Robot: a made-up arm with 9 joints. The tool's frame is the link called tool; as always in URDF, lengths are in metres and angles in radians.
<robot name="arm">
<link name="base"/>
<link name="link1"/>
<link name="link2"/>
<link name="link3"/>
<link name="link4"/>
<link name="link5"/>
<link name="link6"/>
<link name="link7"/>
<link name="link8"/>
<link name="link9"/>
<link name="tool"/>
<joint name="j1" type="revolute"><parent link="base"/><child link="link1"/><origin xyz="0 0 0.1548"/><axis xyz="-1 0 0"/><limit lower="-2.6" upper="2.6" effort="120" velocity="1"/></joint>
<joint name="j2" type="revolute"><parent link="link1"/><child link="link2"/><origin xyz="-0.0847 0.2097 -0.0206"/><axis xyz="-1 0 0"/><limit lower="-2.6" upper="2.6" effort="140" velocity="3.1"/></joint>
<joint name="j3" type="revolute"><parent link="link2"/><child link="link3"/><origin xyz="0.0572 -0.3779 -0.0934"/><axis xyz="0 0 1"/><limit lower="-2.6" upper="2.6" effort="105" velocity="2.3"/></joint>
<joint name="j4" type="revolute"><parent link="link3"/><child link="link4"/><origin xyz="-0.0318 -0.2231 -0.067"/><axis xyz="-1 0 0"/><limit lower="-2.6" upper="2.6" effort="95" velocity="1.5"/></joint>
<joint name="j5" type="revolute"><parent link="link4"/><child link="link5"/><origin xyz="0.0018 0.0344 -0.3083"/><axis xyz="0 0 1"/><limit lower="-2.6" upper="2.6" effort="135" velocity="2.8"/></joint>
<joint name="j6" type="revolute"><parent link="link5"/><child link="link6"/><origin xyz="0.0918 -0.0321 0.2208"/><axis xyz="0 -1 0"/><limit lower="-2.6" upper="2.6" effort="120" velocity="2.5"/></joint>
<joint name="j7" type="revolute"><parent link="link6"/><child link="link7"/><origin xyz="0.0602 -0.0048 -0.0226"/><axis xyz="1 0 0"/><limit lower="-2.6" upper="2.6" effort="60" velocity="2.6"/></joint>
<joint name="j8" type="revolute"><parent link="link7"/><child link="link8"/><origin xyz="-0.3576 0.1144 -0.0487"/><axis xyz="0 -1 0"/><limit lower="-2.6" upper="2.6" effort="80" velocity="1.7"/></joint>
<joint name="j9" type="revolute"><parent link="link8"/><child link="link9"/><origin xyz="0.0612 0.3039 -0.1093"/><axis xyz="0 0 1"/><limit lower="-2.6" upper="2.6" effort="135" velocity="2.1"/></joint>
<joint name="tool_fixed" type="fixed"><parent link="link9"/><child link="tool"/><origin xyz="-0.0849 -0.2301 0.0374"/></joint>
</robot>
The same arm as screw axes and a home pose.
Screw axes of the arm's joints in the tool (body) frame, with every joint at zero. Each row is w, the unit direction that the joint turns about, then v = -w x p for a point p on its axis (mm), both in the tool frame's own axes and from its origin. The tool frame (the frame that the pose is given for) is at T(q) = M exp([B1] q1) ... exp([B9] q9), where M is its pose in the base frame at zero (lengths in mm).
B1 = (-1, 0, 0, 0, -411.7, 205.6)
B2 = (-1, 0, 0, 0, -391.1, 415.3)
B3 = (0, 0, 1, 37.4, -259.3, 0)
B4 = (-1, 0, 0, 0, -230.7, -185.7)
B5 = (0, 0, 1, -151.3, -229.3, 0)
B6 = (0, -1, 0, 143.2, 0, -321.1)
B7 = (1, 0, 0, 0, 120.6, 188.2)
B8 = (0, -1, 0, 71.9, 0, -23.7)
B9 = (0, 0, 1, 230.1, -84.9, 0)
M =
1 0 0 -286.8
0 1 0 -205.6
0 0 1 -256.9
0 0 0 1
Joint limits (rad, base to tool): -2.6..2.6 -2.6..2.6 -2.6..2.6 -2.6..2.6 -2.6..2.6 -2.6..2.6 -2.6..2.6 -2.6..2.6 -2.6..2.6

